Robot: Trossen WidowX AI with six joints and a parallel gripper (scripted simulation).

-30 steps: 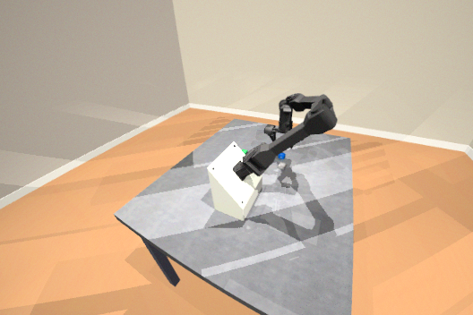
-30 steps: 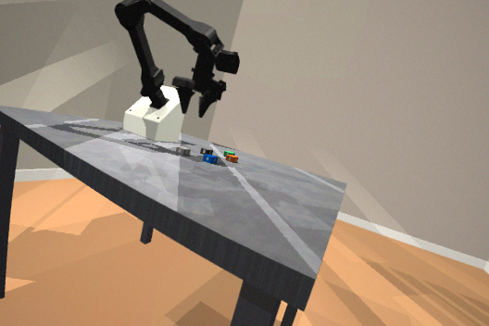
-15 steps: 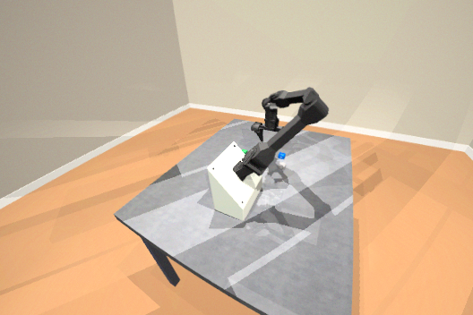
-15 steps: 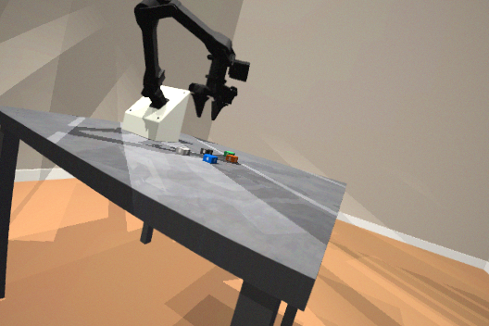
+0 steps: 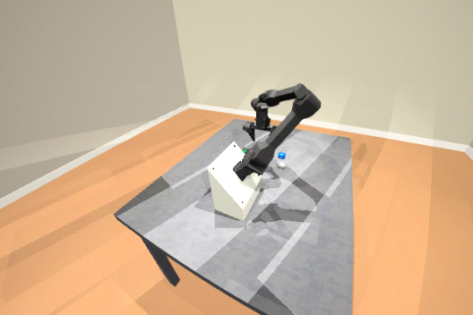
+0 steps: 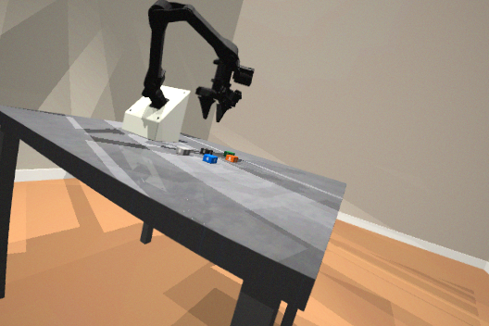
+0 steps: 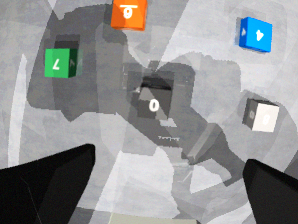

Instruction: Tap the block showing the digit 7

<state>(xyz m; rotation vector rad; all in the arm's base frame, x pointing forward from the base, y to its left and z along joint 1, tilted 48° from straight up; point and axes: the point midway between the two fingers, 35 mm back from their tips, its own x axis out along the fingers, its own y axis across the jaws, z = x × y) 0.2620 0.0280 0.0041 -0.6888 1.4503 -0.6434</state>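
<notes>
The green block lies 4 cm ahead of my gripper tip, 12 cm to the left of it and 11 cm below it. Round my gripper tip: orange block (9 cm ahead, 5 cm to the left, 11 cm below); then grey block (12 cm to the right, 11 cm below); then black block (1 cm to the left, 11 cm below).
</notes>
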